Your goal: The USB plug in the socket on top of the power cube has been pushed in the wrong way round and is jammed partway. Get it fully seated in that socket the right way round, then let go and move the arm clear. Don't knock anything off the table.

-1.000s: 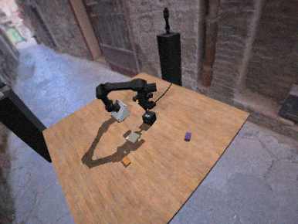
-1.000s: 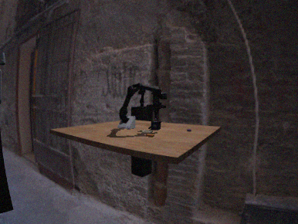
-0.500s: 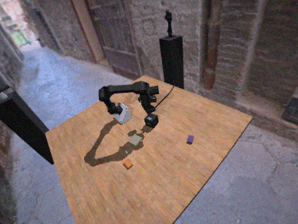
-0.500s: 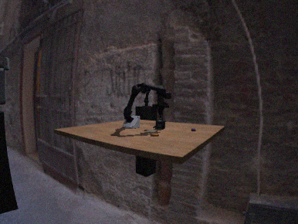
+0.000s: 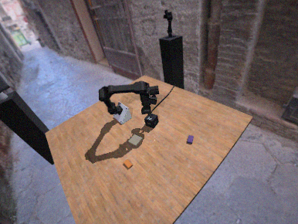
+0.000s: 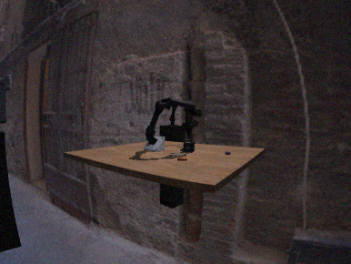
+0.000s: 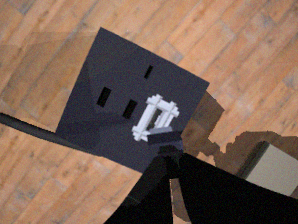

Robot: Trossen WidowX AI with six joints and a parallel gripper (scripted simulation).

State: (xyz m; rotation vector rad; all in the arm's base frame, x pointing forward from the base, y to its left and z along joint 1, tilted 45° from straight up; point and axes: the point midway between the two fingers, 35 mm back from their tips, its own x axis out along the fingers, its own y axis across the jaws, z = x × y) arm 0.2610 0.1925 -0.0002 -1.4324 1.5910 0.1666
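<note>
Right now my gripper tip is 20 mm above the dark USB plug. Round my gripper tip: small orange block 310 mm to the right, 190 mm ahead, 130 mm below; cream block 170 mm to the right, 130 mm below, 40 mm ahead; purple block 300 mm ahead, 130 mm to the left, 130 mm below.
</note>
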